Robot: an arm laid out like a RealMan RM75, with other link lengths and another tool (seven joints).
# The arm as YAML. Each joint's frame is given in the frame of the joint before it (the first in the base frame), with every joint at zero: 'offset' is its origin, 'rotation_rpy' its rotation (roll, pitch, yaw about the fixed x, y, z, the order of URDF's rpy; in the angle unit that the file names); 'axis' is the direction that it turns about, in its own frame. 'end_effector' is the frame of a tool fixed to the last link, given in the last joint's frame.
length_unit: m
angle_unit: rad
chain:
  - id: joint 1
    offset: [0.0, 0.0, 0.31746]
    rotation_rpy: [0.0, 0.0, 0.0]
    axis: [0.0, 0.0, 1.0]
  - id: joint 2
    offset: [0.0, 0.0, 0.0]
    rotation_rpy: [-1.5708, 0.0, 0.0]
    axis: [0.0, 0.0, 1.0]
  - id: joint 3
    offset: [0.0, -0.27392, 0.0]
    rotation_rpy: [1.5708, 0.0, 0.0]
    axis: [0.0, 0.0, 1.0]
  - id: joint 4
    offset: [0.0, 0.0, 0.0]
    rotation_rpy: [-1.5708, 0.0, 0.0]
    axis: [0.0, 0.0, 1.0]
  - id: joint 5
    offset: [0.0, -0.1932, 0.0]
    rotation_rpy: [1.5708, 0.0, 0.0]
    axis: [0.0, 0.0, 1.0]
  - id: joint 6
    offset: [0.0, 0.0, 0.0]
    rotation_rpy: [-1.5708, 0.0, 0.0]
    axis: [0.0, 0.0, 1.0]
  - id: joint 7
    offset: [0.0, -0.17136, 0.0]
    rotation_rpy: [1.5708, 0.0, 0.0]
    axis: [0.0, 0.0, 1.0]
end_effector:
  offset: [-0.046, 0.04, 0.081]
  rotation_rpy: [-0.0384, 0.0, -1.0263]
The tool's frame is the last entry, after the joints.
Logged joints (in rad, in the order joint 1, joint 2, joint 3, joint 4, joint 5, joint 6, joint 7), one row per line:
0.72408, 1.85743, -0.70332, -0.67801, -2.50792, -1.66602, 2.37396
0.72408, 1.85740, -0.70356, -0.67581, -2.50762, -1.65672, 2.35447
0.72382, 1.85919, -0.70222, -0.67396, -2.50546, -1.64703, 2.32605
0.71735, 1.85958, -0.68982, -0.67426, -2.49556, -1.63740, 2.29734
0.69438, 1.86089, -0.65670, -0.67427, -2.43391, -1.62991, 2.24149
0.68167, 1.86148, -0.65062, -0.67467, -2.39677, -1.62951, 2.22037
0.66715, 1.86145, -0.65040, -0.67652, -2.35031, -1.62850, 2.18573
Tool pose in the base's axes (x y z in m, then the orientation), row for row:
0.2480, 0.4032, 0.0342, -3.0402, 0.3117, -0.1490
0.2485, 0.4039, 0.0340, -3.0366, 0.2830, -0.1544
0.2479, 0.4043, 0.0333, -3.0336, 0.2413, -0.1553
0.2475, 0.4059, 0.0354, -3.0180, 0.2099, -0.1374
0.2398, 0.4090, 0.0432, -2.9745, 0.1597, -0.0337
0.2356, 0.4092, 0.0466, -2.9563, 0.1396, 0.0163
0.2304, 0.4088, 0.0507, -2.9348, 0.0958, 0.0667
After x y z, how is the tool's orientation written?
As a rotation vector, in radians.
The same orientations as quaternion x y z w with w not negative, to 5 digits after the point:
-0.99277, 0.10179, -0.04866, 0.04090
-0.99345, 0.09259, -0.05051, 0.04395
-0.99445, 0.07910, -0.05091, 0.04721
-0.99497, 0.06920, -0.04530, 0.05656
-0.99520, 0.05343, -0.01128, 0.08122
-0.99474, 0.04697, 0.00548, 0.09085
-0.99399, 0.03245, 0.02259, 0.10206

